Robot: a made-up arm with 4 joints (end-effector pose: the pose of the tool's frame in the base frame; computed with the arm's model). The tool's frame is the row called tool.
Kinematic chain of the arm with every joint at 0, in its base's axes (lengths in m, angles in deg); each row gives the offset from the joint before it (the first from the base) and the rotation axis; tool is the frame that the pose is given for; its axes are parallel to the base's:
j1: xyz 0 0 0.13 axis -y
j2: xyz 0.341 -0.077 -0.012 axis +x
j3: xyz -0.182 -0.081 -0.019 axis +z
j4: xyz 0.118 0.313 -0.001 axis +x
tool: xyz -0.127 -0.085 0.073
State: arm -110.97 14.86 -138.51 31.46
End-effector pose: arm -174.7 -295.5 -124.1 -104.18 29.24 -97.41
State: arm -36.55 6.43 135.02 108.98
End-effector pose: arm -120.6 -340.8 12.0 -86.15 -132.06 -78.94
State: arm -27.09 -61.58 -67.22 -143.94
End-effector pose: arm 438.6 -58.8 -213.9 137.40 -48.20 33.26
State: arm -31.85 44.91 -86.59 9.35
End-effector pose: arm 304.8 -145.8 -90.7 18.86 51.08 -96.88
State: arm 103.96 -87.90 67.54 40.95
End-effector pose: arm 7.5 -98.0 100.8 -47.18 -35.04 -13.57
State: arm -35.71 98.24 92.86 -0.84
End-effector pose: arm -126.4 -116.1 72.9 84.54 -51.13 38.32
